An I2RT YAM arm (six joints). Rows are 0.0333 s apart.
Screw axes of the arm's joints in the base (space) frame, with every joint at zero. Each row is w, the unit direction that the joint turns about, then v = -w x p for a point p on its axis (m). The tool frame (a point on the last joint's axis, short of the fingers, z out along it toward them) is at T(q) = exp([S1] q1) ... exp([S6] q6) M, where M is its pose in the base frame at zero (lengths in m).
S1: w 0 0 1 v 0 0 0
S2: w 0 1 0 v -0.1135 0 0.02
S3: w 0 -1 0 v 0.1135 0 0.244
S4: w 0 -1 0 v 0.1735 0 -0.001
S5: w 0 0 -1 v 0 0.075 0
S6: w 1 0 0 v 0 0.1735 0
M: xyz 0.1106 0 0.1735 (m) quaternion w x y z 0.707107 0 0.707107 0
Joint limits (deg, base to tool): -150..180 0..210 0..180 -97..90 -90..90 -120..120
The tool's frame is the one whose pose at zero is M.
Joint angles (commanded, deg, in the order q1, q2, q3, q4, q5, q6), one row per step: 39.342 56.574 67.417 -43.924 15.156 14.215; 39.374 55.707 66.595 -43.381 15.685 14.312; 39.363 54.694 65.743 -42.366 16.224 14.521; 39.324 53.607 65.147 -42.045 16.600 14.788; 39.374 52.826 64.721 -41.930 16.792 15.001; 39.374 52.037 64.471 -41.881 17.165 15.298
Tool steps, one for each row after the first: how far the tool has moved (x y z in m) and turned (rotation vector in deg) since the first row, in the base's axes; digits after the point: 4 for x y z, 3 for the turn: -0.0021 -0.0020 -0.0011 0.229 -0.606 -0.463; -0.0042 -0.0042 -0.0011 0.924 -1.631 -1.040; -0.0073 -0.0071 -0.0008 1.506 -2.299 -1.536; -0.0097 -0.0091 -0.0007 1.905 -2.657 -1.758; -0.0122 -0.0114 0.0002 2.377 -3.140 -2.226
